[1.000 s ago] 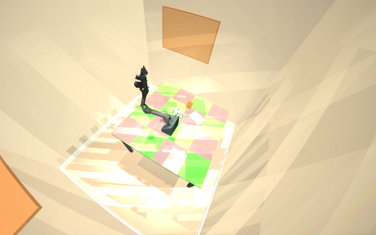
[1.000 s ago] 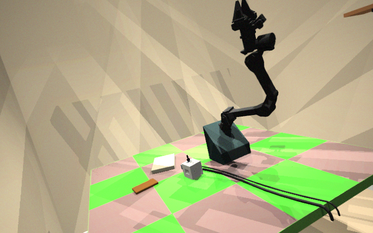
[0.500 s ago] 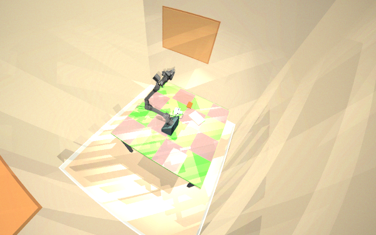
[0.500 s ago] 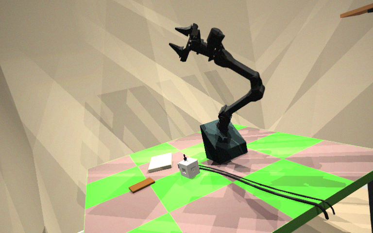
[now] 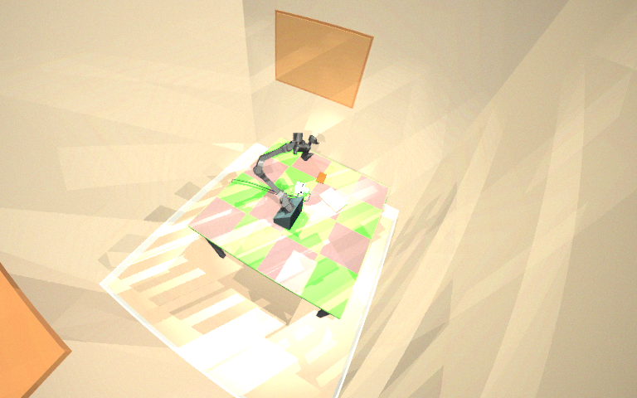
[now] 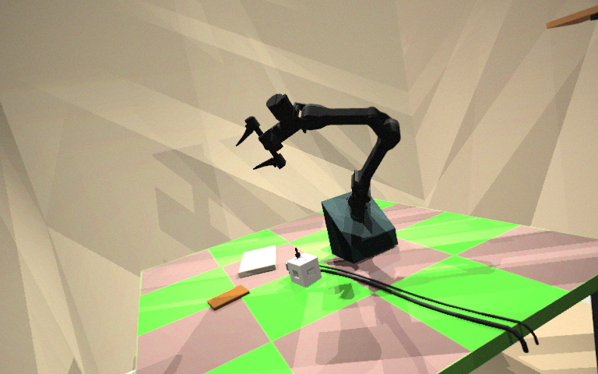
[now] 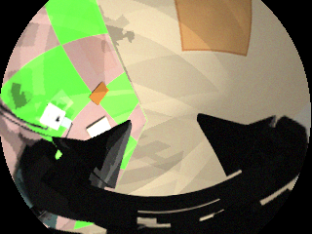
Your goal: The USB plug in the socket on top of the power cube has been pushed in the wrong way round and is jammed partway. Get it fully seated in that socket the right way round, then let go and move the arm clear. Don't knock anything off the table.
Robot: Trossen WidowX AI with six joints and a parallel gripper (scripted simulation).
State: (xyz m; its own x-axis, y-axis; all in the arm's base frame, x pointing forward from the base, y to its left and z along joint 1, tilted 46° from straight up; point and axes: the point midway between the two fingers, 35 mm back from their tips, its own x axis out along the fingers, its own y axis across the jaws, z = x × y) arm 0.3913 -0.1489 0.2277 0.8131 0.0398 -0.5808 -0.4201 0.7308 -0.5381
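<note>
My gripper tip is 360 mm above the USB plug, 90 mm past it and 30 mm to the right of it. The rest, counted from my gripper tip: white flat slab: 440 mm below, 250 mm to the right, 20 mm behind; orange flat block: 450 mm below, 160 mm ahead, 40 mm to the right.
</note>
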